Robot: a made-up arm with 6 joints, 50 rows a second.
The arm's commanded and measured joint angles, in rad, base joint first. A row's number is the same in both.
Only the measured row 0 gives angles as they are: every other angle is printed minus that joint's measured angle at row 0.
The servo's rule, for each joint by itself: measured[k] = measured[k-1] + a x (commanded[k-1-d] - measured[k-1]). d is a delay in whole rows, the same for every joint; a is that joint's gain. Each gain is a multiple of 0.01, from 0.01 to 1. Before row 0 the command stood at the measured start. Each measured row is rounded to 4 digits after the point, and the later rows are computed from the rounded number. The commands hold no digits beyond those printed.
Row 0, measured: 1.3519 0.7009 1.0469 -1.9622 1.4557 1.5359
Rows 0 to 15, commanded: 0.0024 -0.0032 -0.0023 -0.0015 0.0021 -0.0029; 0.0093 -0.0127 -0.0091 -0.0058 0.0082 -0.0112; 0.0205 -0.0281 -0.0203 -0.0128 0.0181 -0.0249; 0.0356 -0.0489 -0.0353 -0.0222 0.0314 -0.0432; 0.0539 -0.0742 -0.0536 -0.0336 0.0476 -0.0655; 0.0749 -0.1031 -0.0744 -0.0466 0.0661 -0.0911; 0.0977 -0.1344 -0.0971 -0.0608 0.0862 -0.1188; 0.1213 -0.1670 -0.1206 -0.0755 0.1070 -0.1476; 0.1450 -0.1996 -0.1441 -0.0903 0.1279 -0.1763; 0.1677 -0.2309 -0.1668 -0.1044 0.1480 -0.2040; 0.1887 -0.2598 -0.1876 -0.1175 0.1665 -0.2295; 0.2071 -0.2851 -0.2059 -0.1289 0.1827 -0.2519; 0.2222 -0.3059 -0.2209 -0.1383 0.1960 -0.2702; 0.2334 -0.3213 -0.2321 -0.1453 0.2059 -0.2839; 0.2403 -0.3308 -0.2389 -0.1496 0.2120 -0.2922; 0.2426 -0.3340 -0.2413 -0.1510 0.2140 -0.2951
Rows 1 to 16, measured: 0.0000 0.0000 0.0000 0.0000 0.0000 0.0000; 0.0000 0.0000 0.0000 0.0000 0.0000 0.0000; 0.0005 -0.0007 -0.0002 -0.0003 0.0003 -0.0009; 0.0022 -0.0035 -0.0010 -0.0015 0.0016 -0.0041; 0.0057 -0.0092 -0.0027 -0.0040 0.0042 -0.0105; 0.0114 -0.0183 -0.0056 -0.0080 0.0086 -0.0206; 0.0195 -0.0312 -0.0099 -0.0136 0.0148 -0.0345; 0.0300 -0.0477 -0.0157 -0.0209 0.0230 -0.0520; 0.0429 -0.0676 -0.0230 -0.0297 0.0331 -0.0727; 0.0578 -0.0905 -0.0318 -0.0398 0.0449 -0.0959; 0.0744 -0.1156 -0.0419 -0.0509 0.0582 -0.1208; 0.0921 -0.1421 -0.0531 -0.0627 0.0726 -0.1466; 0.1105 -0.1692 -0.0652 -0.0748 0.0876 -0.1723; 0.1289 -0.1959 -0.0779 -0.0867 0.1028 -0.1970; 0.1466 -0.2212 -0.0908 -0.0981 0.1177 -0.2197; 0.1631 -0.2442 -0.1035 -0.1085 0.1318 -0.2396
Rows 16 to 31, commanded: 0.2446 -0.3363 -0.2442 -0.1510 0.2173 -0.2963; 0.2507 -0.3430 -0.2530 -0.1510 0.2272 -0.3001; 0.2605 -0.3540 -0.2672 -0.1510 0.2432 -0.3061; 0.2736 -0.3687 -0.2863 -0.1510 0.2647 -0.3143; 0.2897 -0.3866 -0.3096 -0.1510 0.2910 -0.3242; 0.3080 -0.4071 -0.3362 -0.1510 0.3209 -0.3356; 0.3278 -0.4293 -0.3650 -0.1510 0.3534 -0.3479; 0.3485 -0.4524 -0.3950 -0.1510 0.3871 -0.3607; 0.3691 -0.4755 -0.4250 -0.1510 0.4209 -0.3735; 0.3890 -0.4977 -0.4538 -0.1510 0.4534 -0.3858; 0.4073 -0.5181 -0.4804 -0.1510 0.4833 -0.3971; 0.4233 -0.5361 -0.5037 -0.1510 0.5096 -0.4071; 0.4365 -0.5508 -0.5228 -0.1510 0.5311 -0.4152; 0.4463 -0.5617 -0.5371 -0.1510 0.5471 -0.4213; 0.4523 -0.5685 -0.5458 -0.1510 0.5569 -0.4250; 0.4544 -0.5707 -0.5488 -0.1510 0.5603 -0.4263
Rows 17 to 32, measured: 0.1778 -0.2641 -0.1157 -0.1175 0.1446 -0.2559; 0.1901 -0.2802 -0.1270 -0.1249 0.1557 -0.2681; 0.2005 -0.2931 -0.1375 -0.1306 0.1656 -0.2768; 0.2100 -0.3046 -0.1479 -0.1351 0.1755 -0.2840; 0.2196 -0.3160 -0.1586 -0.1386 0.1863 -0.2909; 0.2299 -0.3281 -0.1701 -0.1413 0.1988 -0.2982; 0.2413 -0.3416 -0.1827 -0.1434 0.2136 -0.3063; 0.2540 -0.3567 -0.1965 -0.1451 0.2308 -0.3154; 0.2680 -0.3734 -0.2117 -0.1464 0.2504 -0.3255; 0.2833 -0.3916 -0.2282 -0.1474 0.2723 -0.3364; 0.2996 -0.4109 -0.2459 -0.1482 0.2961 -0.3479; 0.3166 -0.4309 -0.2646 -0.1488 0.3213 -0.3596; 0.3338 -0.4510 -0.2840 -0.1493 0.3472 -0.3712; 0.3508 -0.4706 -0.3038 -0.1497 0.3732 -0.3823; 0.3671 -0.4890 -0.3235 -0.1500 0.3985 -0.3925; 0.3821 -0.5057 -0.3427 -0.1502 0.4223 -0.4014
